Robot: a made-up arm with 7 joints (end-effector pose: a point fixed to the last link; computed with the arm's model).
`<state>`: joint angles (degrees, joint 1 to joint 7).
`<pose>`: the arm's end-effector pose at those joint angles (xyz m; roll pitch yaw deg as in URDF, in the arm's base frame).
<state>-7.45 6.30 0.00 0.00 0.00 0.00 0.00</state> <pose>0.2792 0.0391 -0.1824 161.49 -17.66 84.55</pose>
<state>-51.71 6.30 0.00 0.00 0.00 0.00 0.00</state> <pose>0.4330 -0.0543 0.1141 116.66 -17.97 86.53</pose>
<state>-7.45 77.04 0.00 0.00 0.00 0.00 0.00</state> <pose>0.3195 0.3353 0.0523 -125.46 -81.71 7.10</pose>
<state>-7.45 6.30 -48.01 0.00 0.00 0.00 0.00</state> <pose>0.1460 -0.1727 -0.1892 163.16 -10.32 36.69</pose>
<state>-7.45 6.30 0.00 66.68 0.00 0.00 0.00</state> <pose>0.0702 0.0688 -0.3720 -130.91 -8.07 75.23</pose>
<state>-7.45 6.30 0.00 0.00 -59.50 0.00 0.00</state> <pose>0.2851 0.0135 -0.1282 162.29 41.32 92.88</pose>
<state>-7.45 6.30 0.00 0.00 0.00 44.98 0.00</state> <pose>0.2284 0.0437 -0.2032 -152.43 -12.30 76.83</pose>
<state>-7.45 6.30 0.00 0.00 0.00 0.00 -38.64</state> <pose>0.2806 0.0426 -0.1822 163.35 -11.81 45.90</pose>
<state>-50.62 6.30 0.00 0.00 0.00 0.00 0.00</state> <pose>0.4323 -0.0519 0.1057 117.77 -17.98 86.48</pose>
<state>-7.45 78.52 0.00 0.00 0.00 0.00 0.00</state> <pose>0.3206 0.3376 0.0604 -115.22 -81.81 -3.22</pose>
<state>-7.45 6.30 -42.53 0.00 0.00 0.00 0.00</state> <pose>0.1695 -0.1550 -0.1902 163.30 -11.19 42.07</pose>
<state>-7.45 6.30 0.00 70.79 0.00 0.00 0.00</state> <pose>0.0519 0.0700 -0.3742 -126.88 -7.22 75.11</pose>
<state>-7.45 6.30 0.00 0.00 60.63 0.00 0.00</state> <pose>0.2808 0.1000 -0.1878 -170.51 -75.96 52.70</pose>
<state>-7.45 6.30 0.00 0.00 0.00 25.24 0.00</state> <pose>0.2527 0.0421 -0.1991 -172.41 -15.39 79.62</pose>
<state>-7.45 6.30 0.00 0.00 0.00 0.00 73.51</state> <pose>0.2831 0.0335 -0.1835 150.19 -20.61 161.05</pose>
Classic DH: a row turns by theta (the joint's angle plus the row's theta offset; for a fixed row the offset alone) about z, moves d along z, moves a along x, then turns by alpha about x. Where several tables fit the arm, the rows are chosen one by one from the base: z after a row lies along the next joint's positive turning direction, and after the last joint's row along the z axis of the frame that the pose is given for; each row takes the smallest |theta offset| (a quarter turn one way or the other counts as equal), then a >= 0, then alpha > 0; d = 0 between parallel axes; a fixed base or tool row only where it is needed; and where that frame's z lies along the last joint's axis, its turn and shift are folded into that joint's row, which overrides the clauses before.
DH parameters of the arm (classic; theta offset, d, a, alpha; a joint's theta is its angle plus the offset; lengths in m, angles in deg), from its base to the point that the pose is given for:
base (fixed): -4.07 0.1651 -0.0225 -74.51
joint 1: -75.12 0.0349 0.0115 -90
joint 2: 74 0.035 -0.014 90
joint 3: 90 -0.2953 0.05 -90
joint 4: -90 0.01 0.0129 -90
joint 5: 0 0.1993 -0.0012 90
joint 6: 90 -0.04 0.0625 90
joint 7: -68.04 -0.0541 -0.0021 -151.41
tool (fixed): -154.19 -0.0111 0 0

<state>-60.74 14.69 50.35 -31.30 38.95 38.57 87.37</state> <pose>0.3023 0.2462 0.2124 160.08 14.19 -113.70</pose>
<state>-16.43 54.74 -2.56 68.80 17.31 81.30 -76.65</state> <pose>0.1025 0.4116 -0.0803 -81.55 -1.51 122.94</pose>
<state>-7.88 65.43 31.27 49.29 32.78 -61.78 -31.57</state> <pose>0.2406 0.5071 0.0465 -106.17 -55.48 -22.48</pose>
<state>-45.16 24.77 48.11 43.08 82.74 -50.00 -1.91</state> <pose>0.3987 0.3284 -0.0402 65.26 -86.10 168.94</pose>
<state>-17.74 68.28 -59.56 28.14 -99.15 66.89 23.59</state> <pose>0.1231 0.2358 -0.1351 -76.45 -7.68 83.81</pose>
